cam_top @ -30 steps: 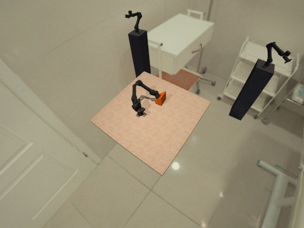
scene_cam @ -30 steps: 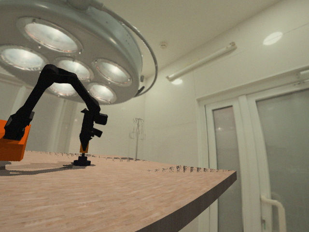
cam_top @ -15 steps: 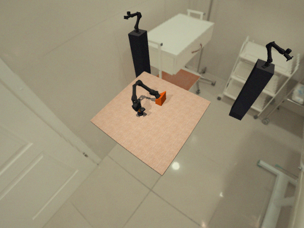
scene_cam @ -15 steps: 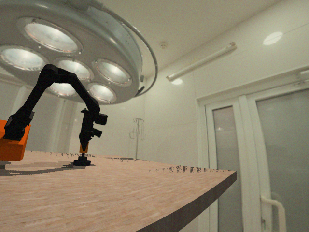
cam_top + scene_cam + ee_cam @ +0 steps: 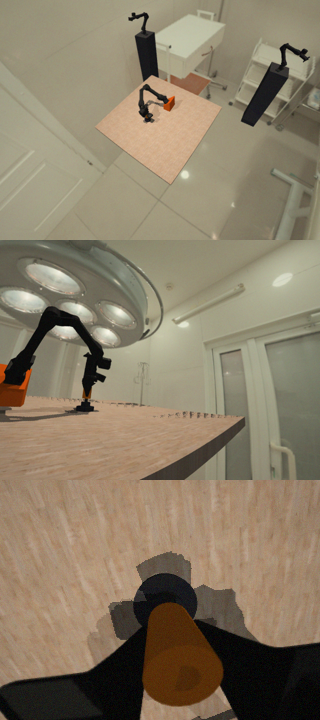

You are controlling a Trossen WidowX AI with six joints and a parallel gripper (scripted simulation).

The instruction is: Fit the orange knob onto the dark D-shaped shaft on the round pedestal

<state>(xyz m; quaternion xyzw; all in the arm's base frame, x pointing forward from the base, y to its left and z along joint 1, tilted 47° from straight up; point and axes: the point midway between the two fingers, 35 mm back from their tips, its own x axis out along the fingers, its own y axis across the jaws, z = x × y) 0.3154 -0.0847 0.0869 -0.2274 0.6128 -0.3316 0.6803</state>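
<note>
Now: the orange knob 20 mm above my gripper tip. The rest, counted from my gripper tip: dark round pedestal: 40 mm below.
</note>
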